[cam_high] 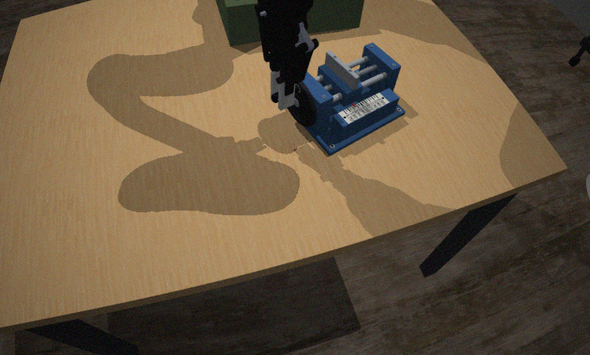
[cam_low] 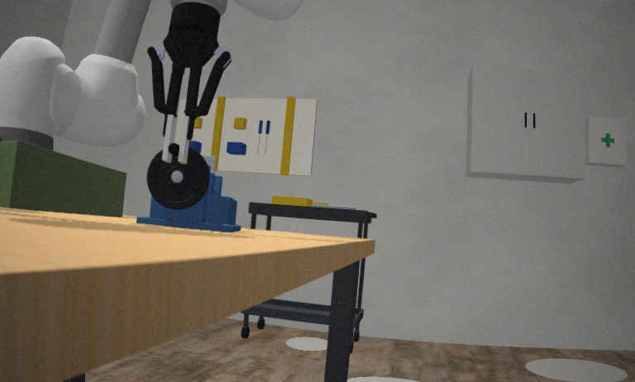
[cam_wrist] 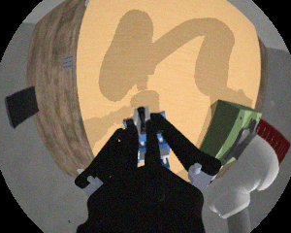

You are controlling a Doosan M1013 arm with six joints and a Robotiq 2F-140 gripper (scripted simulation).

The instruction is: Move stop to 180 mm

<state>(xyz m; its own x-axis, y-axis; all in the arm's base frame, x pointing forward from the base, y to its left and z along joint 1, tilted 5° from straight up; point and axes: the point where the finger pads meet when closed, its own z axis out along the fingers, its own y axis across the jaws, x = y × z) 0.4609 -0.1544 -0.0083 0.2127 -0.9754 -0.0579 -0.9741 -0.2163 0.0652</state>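
My hand is 2 cm to the right of the handwheel and 2 cm above it. Also, from my hand: stop plate 13 cm to the left, 4 cm below, 2 cm behind.
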